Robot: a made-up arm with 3 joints.
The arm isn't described. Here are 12 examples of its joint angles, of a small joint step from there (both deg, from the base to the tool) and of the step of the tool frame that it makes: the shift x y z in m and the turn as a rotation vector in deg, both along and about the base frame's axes.
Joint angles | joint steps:
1: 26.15 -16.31 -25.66 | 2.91 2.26 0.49
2: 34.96 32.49 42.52 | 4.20 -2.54 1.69
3: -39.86 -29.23 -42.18 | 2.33 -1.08 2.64
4: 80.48 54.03 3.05 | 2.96 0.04 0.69
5: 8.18 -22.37 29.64 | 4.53 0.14 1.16
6: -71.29 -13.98 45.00 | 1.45 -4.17 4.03
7: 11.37 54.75 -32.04 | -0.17 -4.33 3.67
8: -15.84 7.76 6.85 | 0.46 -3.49 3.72
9: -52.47 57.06 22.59 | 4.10 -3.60 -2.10
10: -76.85 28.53 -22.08 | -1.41 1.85 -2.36
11: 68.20 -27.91 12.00 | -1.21 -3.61 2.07
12: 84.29 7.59 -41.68 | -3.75 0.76 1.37
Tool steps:
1: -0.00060 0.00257 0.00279 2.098 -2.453 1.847
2: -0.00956 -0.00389 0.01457 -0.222 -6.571 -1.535
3: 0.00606 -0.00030 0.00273 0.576 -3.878 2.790
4: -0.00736 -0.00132 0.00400 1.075 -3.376 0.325
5: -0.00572 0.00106 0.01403 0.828 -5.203 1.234
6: 0.01224 0.00536 0.00554 0.852 -4.682 5.528
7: 0.00817 -0.00552 -0.00060 -2.675 -4.535 -3.063
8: 0.00690 -0.00219 0.00741 -2.596 -5.029 1.719
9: 0.00850 -0.00225 0.00606 -1.315 -2.887 3.306
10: -0.00536 0.00274 0.00370 0.246 3.970 -2.041
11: -0.00305 -0.00056 0.00346 -2.103 -1.372 -3.311
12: 0.00664 0.00213 -0.00143 -0.871 2.450 0.425
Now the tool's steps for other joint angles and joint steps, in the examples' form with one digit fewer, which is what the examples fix.
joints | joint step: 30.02 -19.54 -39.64 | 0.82 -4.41 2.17
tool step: -0.0011 -0.0042 0.0085 -3.66 -4.02 -1.60
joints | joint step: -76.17 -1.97 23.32 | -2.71 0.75 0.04
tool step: -0.0087 -0.0013 -0.0025 -0.26 2.71 -0.93
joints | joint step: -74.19 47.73 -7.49 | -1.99 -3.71 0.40
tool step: -0.0033 -0.0076 -0.0006 -1.97 1.01 3.16
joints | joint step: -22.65 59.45 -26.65 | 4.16 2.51 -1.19
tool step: 0.0027 0.0054 0.0079 3.20 -2.23 0.53
